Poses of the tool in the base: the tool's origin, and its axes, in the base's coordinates. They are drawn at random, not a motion.
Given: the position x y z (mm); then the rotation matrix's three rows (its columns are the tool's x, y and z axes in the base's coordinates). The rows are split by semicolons.
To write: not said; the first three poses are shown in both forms.
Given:
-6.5, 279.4, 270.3; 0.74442, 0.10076, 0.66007; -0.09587, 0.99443, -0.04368; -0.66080, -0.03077, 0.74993
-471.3, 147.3, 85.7; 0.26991, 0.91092, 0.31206; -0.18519, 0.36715, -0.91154; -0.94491, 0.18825, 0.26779
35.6, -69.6, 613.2; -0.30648, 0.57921, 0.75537; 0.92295, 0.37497, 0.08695; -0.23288, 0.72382, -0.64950
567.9, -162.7, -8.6; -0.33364, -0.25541, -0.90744; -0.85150, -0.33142, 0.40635; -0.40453, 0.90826, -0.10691
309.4, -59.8, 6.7; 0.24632, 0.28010, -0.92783; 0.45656, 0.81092, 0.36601; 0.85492, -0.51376, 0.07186
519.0, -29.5, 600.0; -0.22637, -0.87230, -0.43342; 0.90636, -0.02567, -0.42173; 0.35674, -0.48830, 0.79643
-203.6, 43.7, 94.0; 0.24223, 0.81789, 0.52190; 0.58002, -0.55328, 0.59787; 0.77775, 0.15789, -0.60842
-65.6, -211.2, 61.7; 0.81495, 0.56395, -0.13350; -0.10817, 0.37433, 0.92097; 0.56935, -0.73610, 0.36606
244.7, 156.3, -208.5; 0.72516, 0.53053, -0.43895; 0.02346, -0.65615, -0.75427; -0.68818, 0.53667, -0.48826
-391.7, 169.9, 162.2; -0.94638, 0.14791, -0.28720; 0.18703, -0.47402, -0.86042; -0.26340, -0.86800, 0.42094
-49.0, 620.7, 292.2; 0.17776, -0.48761, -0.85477; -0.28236, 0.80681, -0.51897; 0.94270, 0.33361, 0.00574
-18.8, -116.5, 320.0; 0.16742, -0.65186, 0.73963; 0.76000, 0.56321, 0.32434; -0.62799, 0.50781, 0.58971
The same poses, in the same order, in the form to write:
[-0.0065, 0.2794, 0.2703, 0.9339, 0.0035, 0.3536, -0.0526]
[-0.4713, 0.1473, 0.0857, 0.6901, 0.3984, 0.4554, -0.3971]
[0.0356, -0.0696, 0.6132, 0.3236, 0.4919, 0.7634, 0.2655]
[0.5679, -0.1627, -0.0086, 0.2388, 0.5255, -0.5266, -0.6241]
[0.3094, -0.0598, 0.0067, 0.7296, -0.3015, -0.6109, 0.0605]
[0.5190, -0.0295, 0.6000, 0.6214, -0.0268, -0.3179, 0.7156]
[-0.2036, 0.0437, 0.0940, 0.1419, -0.7752, -0.4508, -0.4191]
[-0.0656, -0.2112, 0.0617, 0.7993, -0.5183, -0.2198, -0.2102]
[0.2447, 0.1563, -0.2085, 0.3810, 0.8470, 0.1635, -0.3327]
[-0.3917, 0.1699, 0.1622, 0.0116, -0.1633, -0.5127, 0.8428]
[-0.0490, 0.6207, 0.2922, 0.7054, 0.3022, -0.6370, 0.0727]
[-0.0188, -0.1165, 0.3200, 0.7616, 0.0602, 0.4489, 0.4634]

